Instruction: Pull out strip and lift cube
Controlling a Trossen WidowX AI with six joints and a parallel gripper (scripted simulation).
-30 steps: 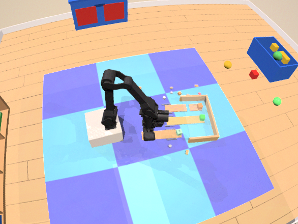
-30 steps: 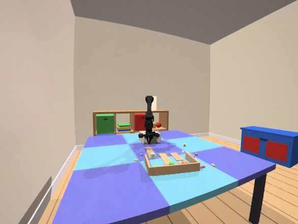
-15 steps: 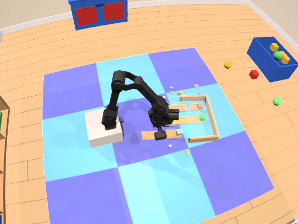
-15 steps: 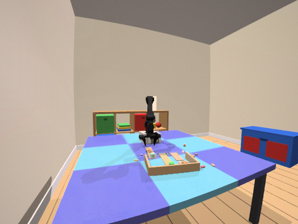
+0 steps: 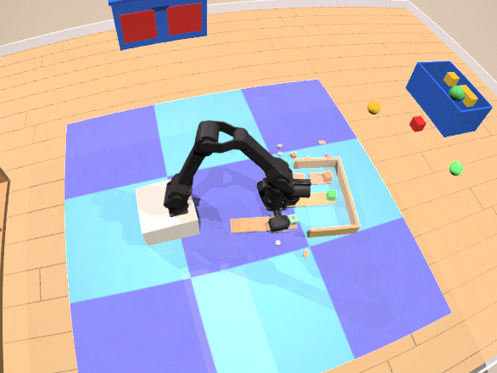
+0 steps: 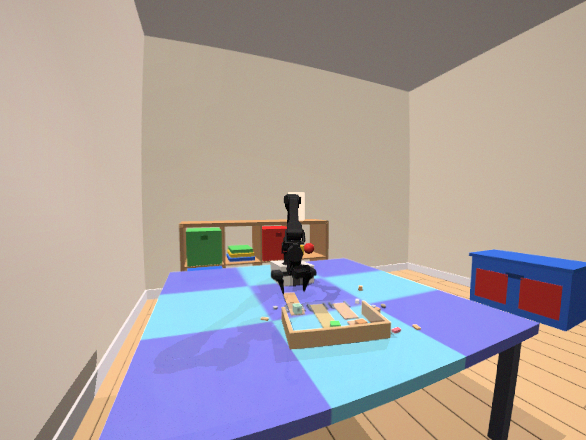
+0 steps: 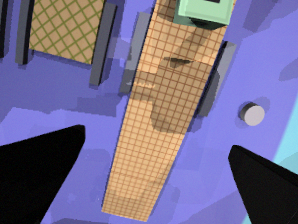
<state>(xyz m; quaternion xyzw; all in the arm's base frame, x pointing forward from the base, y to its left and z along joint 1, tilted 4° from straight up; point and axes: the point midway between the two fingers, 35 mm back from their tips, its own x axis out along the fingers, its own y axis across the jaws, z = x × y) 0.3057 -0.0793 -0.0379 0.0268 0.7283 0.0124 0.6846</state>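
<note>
Now: gripper tip 9 cm short of the pale green labelled cube, 2 cm to the left of it and 3 cm above it.
</note>
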